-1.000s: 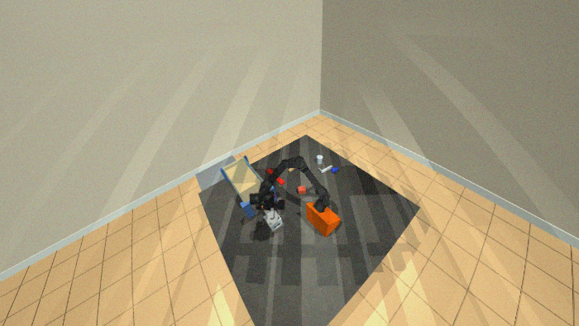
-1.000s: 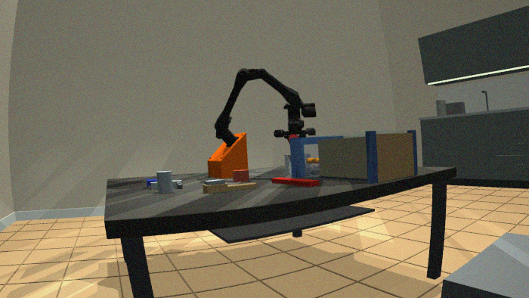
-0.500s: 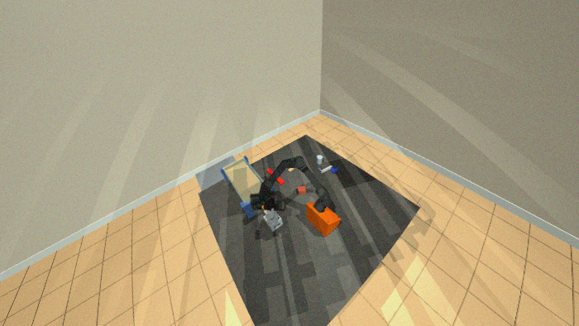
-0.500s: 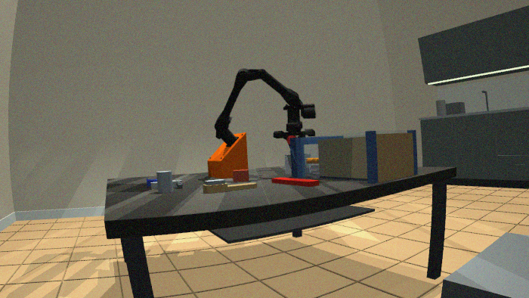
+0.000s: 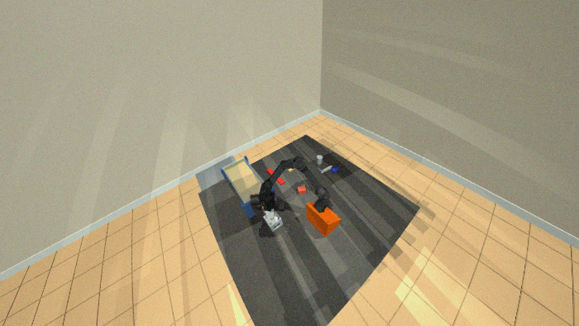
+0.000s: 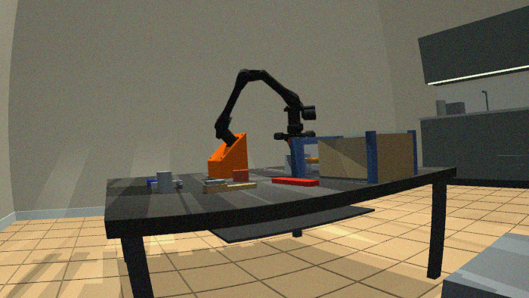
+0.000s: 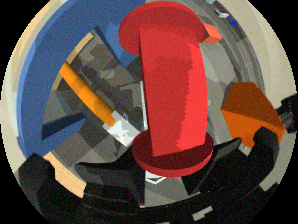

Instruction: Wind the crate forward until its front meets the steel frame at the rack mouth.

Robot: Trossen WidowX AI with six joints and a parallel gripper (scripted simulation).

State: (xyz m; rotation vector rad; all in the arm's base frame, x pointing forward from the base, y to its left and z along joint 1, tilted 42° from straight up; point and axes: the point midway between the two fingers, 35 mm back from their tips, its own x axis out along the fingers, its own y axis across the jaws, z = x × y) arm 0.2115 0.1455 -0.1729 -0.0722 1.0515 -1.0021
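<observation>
The grey winch lies 50 mm behind my gripper tip, 20 mm to the left of it and 60 mm below it. Also, from my gripper tip: wooden-handled tool 310 mm ahead, 440 mm to the right, 70 mm below; then clear-panelled cubby 360 mm ahead, 40 mm to the left, 30 mm above; then flat red bar 330 mm ahead, 210 mm to the right, 80 mm below.
</observation>
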